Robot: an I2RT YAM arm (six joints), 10 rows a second.
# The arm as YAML. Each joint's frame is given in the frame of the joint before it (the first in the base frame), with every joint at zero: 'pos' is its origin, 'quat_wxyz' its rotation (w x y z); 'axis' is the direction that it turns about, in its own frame. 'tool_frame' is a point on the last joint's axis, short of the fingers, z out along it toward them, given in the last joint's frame.
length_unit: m
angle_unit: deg
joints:
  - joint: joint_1
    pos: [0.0, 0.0, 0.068]
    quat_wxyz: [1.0, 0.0, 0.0, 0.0]
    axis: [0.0, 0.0, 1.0]
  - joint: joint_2
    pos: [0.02, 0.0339, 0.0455]
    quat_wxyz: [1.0, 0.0, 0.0, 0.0]
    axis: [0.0, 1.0, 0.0]
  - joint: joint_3
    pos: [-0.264, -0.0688, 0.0]
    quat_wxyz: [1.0, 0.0, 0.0, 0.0]
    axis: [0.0, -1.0, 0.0]
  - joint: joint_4
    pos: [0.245, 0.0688, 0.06]
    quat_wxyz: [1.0, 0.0, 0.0, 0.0]
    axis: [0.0, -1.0, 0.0]
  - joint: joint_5
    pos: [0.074, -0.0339, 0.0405]
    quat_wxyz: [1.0, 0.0, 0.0, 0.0]
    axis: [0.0, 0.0, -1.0]
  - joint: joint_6
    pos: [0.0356, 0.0, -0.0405]
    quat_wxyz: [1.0, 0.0, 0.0, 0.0]
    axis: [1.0, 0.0, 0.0]
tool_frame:
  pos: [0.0, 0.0, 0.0]
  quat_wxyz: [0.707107, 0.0, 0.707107, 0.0]
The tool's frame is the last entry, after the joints.
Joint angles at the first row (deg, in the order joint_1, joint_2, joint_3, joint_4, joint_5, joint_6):
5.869 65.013 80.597 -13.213 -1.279 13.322
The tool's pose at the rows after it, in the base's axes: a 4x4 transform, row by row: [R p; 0 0 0 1], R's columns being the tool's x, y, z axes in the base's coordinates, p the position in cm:
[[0.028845 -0.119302 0.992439 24.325], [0.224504 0.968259 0.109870 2.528], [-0.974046 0.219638 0.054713 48.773], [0 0 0 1]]
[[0.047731 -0.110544 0.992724 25.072], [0.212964 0.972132 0.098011 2.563], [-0.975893 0.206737 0.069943 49.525], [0 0 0 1]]
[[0.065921 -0.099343 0.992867 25.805], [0.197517 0.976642 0.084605 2.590], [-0.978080 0.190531 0.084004 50.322], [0 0 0 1]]
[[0.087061 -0.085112 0.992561 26.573], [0.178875 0.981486 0.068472 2.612], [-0.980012 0.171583 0.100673 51.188], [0 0 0 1]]
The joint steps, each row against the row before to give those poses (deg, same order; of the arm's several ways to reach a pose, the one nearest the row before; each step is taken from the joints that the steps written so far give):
-0.001 1.857 2.338 0.285 0.830 -0.590
0.001 2.079 2.669 0.283 0.679 -0.787
-0.001 2.140 2.950 0.000 0.764 -1.006
0.001 2.296 3.257 0.000 0.919 -1.202

